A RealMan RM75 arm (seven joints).
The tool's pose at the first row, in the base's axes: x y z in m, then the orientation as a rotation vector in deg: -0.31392, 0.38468, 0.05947, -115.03, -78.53, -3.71
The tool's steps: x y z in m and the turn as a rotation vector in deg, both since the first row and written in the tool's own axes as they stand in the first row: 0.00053, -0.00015, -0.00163, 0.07, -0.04, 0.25; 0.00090, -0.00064, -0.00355, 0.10, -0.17, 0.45; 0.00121, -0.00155, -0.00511, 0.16, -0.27, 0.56; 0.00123, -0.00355, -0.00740, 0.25, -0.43, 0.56; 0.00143, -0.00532, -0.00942, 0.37, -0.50, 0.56; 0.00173, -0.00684, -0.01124, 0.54, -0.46, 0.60; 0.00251, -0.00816, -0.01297, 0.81, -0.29, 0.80; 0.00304, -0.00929, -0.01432, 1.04, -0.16, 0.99; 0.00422, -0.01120, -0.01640, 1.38, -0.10, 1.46; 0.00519, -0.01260, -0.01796, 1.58, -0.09, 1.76
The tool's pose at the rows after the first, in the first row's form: -0.31328, 0.38421, 0.06100, -115.15, -78.29, -3.51; -0.31289, 0.38352, 0.06285, -115.30, -78.16, -3.27; -0.31300, 0.38307, 0.06462, -115.35, -78.10, -3.08; -0.31391, 0.38220, 0.06739, -115.32, -78.17, -2.85; -0.31464, 0.38157, 0.06991, -115.24, -78.19, -2.70; -0.31518, 0.38109, 0.07218, -115.12, -78.09, -2.61; -0.31537, 0.38100, 0.07449, -114.98, -77.72, -2.50; -0.31564, 0.38089, 0.07630, -114.88, -77.39, -2.38; -0.31603, 0.38104, 0.07933, -114.89, -76.80, -2.00; -0.31626, 0.38122, 0.08162, -114.92, -76.45, -1.73
